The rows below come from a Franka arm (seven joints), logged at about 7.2 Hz.
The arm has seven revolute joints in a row. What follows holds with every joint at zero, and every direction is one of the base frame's. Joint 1 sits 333 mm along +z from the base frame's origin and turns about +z. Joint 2 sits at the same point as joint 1 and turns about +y. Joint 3 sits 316 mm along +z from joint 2 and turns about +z. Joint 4 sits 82.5 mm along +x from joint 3 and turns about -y. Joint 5 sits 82.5 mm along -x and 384 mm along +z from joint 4 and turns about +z. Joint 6 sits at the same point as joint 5 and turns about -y. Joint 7 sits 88 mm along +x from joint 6 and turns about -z. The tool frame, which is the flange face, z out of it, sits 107 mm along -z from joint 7; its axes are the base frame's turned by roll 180, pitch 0 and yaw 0 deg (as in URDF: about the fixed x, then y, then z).
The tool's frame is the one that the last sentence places.
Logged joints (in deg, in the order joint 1, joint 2, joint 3, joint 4, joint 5, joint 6, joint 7), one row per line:
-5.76, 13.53, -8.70, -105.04, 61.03, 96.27, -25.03
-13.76, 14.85, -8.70, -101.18, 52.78, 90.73, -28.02
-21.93, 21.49, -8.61, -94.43, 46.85, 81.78, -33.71
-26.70, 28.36, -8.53, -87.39, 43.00, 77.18, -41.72
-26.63, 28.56, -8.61, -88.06, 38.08, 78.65, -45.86
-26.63, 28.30, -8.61, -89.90, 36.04, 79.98, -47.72
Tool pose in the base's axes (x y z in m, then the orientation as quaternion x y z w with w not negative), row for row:
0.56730, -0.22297, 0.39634, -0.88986, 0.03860, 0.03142, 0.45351
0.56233, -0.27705, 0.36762, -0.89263, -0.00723, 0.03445, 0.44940
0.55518, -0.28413, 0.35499, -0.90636, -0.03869, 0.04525, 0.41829
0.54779, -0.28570, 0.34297, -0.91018, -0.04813, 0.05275, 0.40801
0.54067, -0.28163, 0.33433, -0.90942, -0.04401, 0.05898, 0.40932
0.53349, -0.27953, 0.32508, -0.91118, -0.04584, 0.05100, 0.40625
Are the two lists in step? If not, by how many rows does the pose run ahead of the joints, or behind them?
The pose runs 2 rows ahead of the joints: the pose in row i belongs to the joints in row i + 2.
